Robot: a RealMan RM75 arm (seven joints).
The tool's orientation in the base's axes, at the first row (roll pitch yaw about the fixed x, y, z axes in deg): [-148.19, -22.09, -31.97]
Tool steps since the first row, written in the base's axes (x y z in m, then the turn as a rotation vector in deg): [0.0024, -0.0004, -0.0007, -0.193, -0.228, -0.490]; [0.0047, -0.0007, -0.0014, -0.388, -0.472, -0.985]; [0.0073, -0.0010, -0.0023, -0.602, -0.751, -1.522]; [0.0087, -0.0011, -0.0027, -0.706, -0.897, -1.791]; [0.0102, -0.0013, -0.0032, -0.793, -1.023, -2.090]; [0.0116, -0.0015, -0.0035, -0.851, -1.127, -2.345]
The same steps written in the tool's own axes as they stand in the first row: [0.0018, 0.0000, 0.0018, -0.224, 0.482, 0.216]; [0.0035, -0.0001, 0.0035, -0.444, 0.980, 0.431]; [0.0054, -0.0001, 0.0055, -0.677, 1.533, 0.658]; [0.0064, -0.0002, 0.0066, -0.788, 1.814, 0.773]; [0.0075, -0.0002, 0.0078, -0.907, 2.089, 0.925]; [0.0085, -0.0003, 0.0087, -0.998, 2.316, 1.065]
